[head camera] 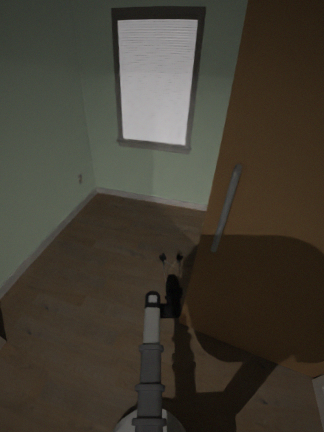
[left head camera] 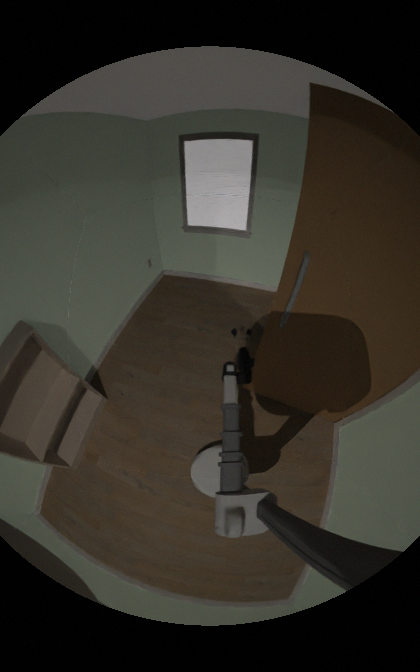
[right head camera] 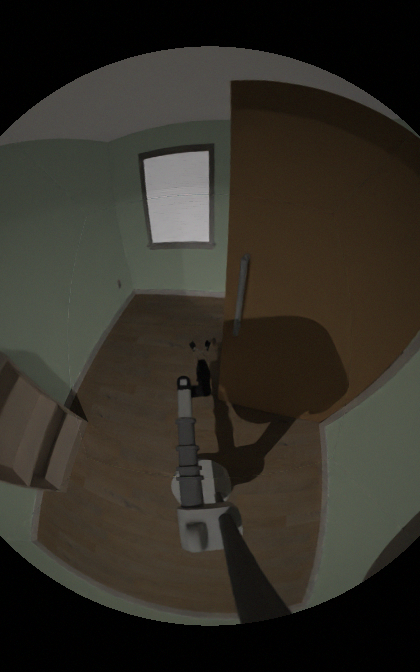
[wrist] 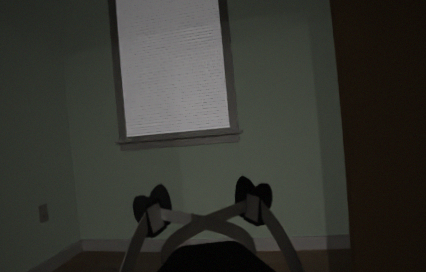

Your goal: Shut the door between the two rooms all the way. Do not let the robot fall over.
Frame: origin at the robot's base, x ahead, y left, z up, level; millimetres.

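Seen in the pictures: gripper, between the fingertips: (head camera: 170, 254) (left head camera: 240, 328) (right head camera: 199, 340) (wrist: 202, 196); robot's base, origin of its link: (left head camera: 218, 470) (right head camera: 201, 483).
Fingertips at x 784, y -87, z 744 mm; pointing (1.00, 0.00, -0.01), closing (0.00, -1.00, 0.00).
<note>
Offsets run from my fingertips to a thing's top centre. "spot": to the spot under its first point.
The orange-brown door (head camera: 280, 165) (left head camera: 360, 230) (right head camera: 310, 215) (wrist: 385, 150) stands open into the room, on the right in every view. Its grey bar handle {spot: 160 mm right, 143 mm back, 408 mm up} (head camera: 227, 207) (left head camera: 296, 290) (right head camera: 242, 295) is upright near the door's free edge. The arm reaches forward, and my gripper (head camera: 171, 257) (left head camera: 241, 332) (right head camera: 200, 345) (wrist: 202, 196) is open, with nothing between its fingertips. It is left of the door's free edge, apart from the handle. The handle does not show in the wrist view. The robot's shadow covers the door's lower part.
A window (head camera: 157, 82) (left head camera: 217, 185) (right head camera: 177, 197) (wrist: 172, 67) is in the far green wall. A brown shelf unit {spot: 1242 mm left, 564 mm back, 708 mm down} (left head camera: 90, 425) (right head camera: 67, 452) is at the left. A green wall (left head camera: 380, 460) (right head camera: 370, 450) runs along the right, beside the door's hinge side.
</note>
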